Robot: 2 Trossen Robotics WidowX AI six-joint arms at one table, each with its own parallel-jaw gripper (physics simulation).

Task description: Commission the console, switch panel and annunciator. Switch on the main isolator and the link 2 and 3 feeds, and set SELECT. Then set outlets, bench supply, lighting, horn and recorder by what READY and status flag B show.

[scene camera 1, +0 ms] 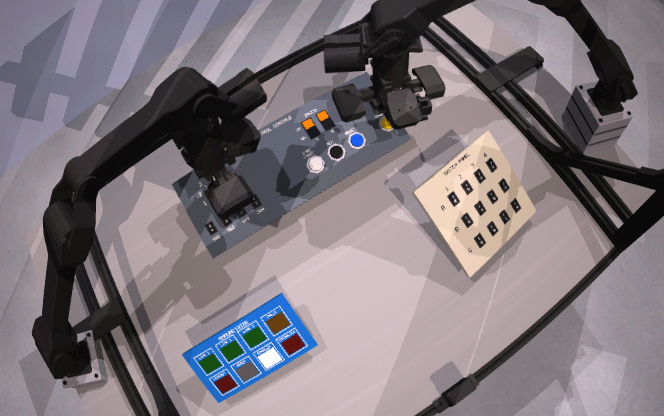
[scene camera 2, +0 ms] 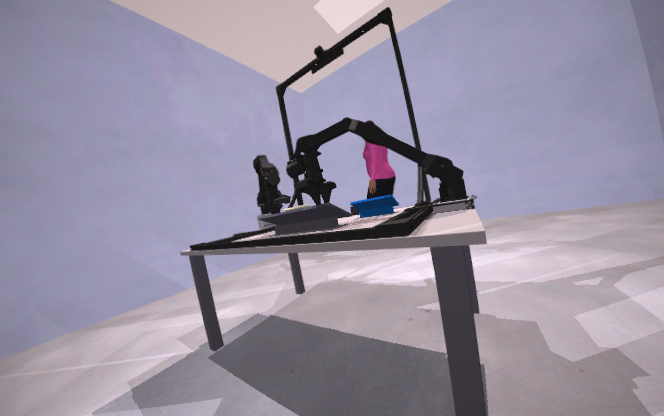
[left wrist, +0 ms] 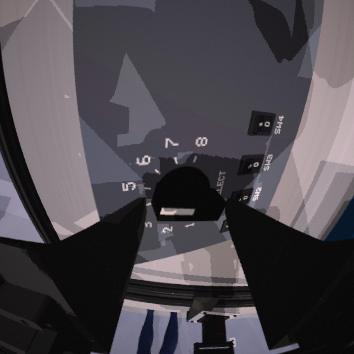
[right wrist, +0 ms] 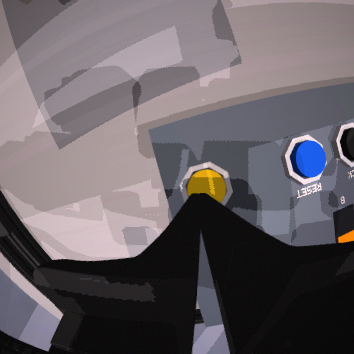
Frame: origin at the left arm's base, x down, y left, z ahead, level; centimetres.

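Where they show: left gripper, fingertip midpoint: (scene camera 1: 215, 188) (left wrist: 185, 204); right gripper, fingertip midpoint: (scene camera 1: 388, 119) (right wrist: 197, 199); left arm's base, link origin: (scene camera 1: 76, 359) (scene camera 2: 454, 199) (left wrist: 212, 318); right arm's base, link origin: (scene camera 1: 605, 100) (scene camera 2: 265, 214).
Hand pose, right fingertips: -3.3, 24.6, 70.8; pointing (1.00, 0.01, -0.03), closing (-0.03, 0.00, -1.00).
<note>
Each offset is from my right fingertips to the top centre of the thing, as dx, dy, dz. "*": to the spot under its first point.
The grey control console (scene camera 1: 295, 195) (scene camera 2: 300, 217) (left wrist: 200, 75) (right wrist: 240, 125) lies tilted at the back. My left gripper (left wrist: 185, 204) (scene camera 2: 321, 202) is open, its fingers parted either side of the black SELECT knob @[-4.0, -3.7, -32.2] (left wrist: 182, 192); the dial's 4 is hidden. My right gripper (right wrist: 197, 199) is shut and empty, its tips over the edge of the yellow button @[-0.3, -0.6, -0.5] (right wrist: 207, 182) (scene camera 1: 386, 124). Switch SW4 @[+0.0, -7.0, -26.7] (left wrist: 261, 123) shows 0. Status flags A @[* -2.0, +2.7, -14.0] (scene camera 1: 308, 124) and B @[* -2.0, +3.4, -11.2] (scene camera 1: 322, 116) show orange. On the blue annunciator @[-2.1, -30.5, -35.2] (scene camera 1: 311, 345) (scene camera 2: 375, 206) one lower tile @[* +1.4, -33.6, -32.0] (scene camera 1: 270, 358) is lit white; the READY tile @[* +1.2, -34.5, -36.3] (scene camera 1: 246, 370) is grey.
The beige switch panel (scene camera 1: 430, 195) with rows A to C stands at the right in scene camera 1. Blue @[-0.6, -2.2, -6.9] (right wrist: 310, 158) and black @[-0.6, -3.2, -11.0] (scene camera 1: 336, 152) buttons and a white button @[-0.6, -4.3, -15.1] (scene camera 1: 315, 164) sit on the console between the grippers. A dark frame borders the table.
</note>
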